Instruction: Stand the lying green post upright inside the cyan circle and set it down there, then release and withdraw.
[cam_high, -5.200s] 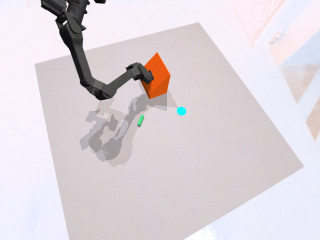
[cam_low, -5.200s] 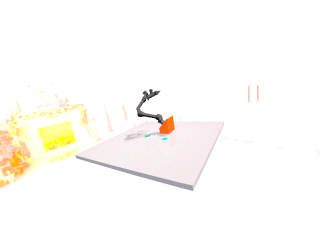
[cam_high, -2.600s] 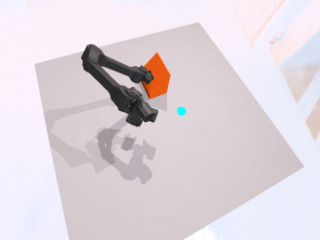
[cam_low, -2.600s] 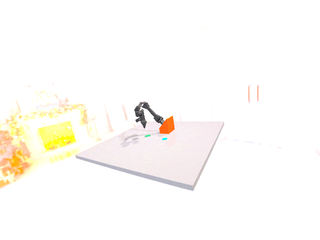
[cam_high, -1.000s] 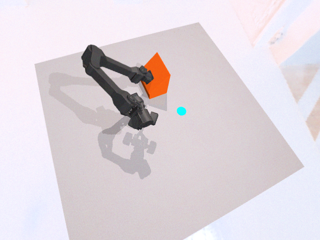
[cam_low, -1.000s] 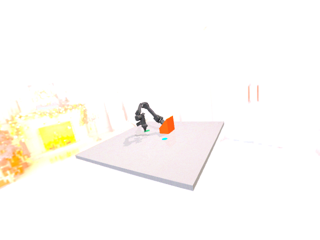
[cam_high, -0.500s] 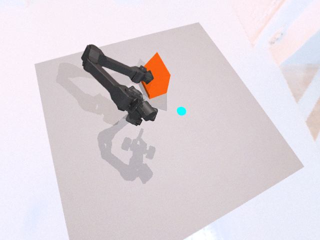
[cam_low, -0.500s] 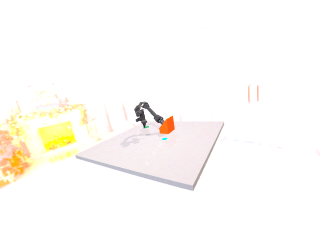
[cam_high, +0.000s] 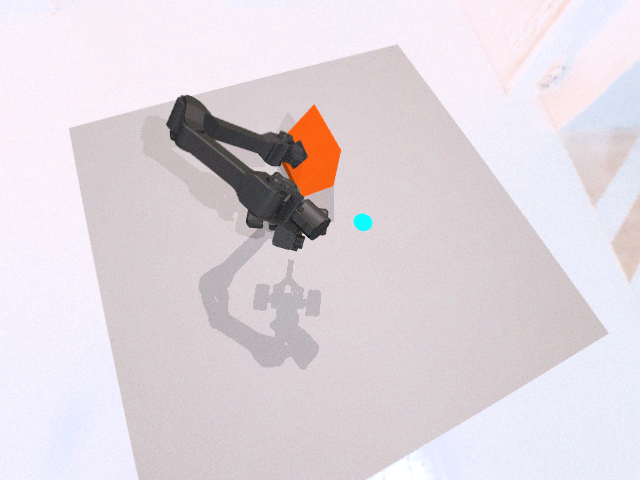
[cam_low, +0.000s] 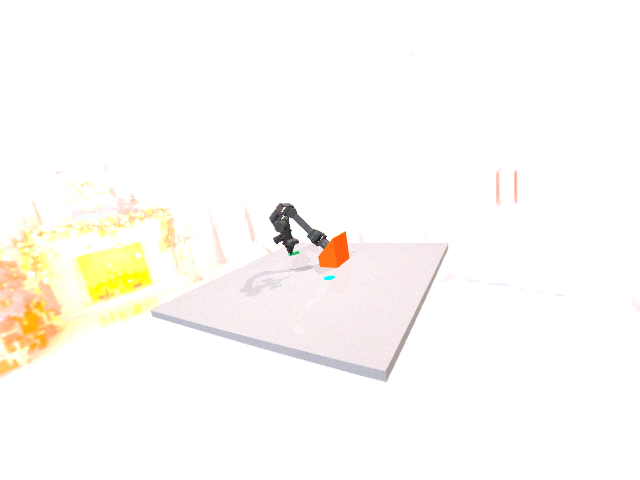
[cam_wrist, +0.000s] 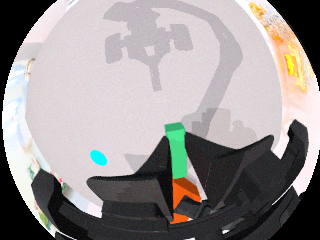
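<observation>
My gripper tip is 2 cm past the green post and 1 cm to the right of it. Also, from my gripper tip: cyan circle: 25 cm to the left, 13 cm below.
</observation>
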